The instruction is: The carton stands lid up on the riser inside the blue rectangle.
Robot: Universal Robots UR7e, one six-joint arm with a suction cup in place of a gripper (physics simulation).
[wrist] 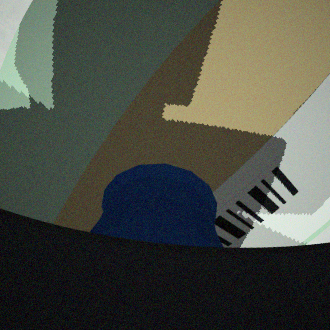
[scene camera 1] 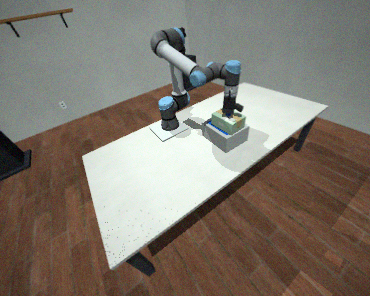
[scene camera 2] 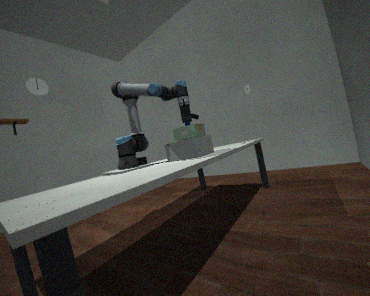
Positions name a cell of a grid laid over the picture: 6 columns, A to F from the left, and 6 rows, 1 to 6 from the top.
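Scene:
There's a riser that I can see in scene camera 1 (D3), and scene camera 2 (D3) has it as well, but the wrist view misses the riser, since it's hidden there by a carton.

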